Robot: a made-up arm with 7 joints.
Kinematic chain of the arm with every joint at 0, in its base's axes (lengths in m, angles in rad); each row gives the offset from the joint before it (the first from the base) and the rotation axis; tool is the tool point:
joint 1: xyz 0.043 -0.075 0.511 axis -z
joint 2: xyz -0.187 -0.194 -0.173 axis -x
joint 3: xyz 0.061 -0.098 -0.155 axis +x
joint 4: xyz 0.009 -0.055 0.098 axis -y
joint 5: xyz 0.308 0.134 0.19 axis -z
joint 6: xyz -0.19 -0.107 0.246 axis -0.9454 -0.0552 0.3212
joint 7: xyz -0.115 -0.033 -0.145 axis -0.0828 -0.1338 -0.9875
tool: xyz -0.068 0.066 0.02
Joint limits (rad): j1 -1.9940..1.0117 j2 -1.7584..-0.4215 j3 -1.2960..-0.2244 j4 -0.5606..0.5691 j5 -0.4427..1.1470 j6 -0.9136..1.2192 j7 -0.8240..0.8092
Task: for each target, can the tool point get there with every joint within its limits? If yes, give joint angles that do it. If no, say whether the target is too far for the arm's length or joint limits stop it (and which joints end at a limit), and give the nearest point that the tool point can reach.
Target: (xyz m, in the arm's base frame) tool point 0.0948 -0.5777 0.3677
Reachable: yes | joints -0.6036 -1.4108 -0.4438 0.2220 -0.2741 -0.3077 -0.5910
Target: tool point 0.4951 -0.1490 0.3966
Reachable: yes | joints -1.3812 -1.1934 -0.5066 -0.3900 -0.0439 1.0169 0.5638
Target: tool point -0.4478 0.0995 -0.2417
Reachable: no: joint limits stop it (at a limit: joint 2, joint 3, joint 4, joint 5, joint 6) | nearest point -0.3310 0.0580 0.0374 | short by 0.305 m
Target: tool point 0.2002 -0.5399 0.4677
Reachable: yes | joints -1.1291 -1.2816 -0.4342 0.4047 0.4829 1.0378 0.1093
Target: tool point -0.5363 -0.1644 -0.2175
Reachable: no: joint limits stop it (at a limit: joint 1, joint 2, joint 3, joint 5, joint 7) | nearest point -0.5588 -0.1690 -0.0365 | short by 0.182 m
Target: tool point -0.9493 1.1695 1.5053
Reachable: no: too far | nearest point -0.2662 0.2537 0.7745 | short by 1.356 m
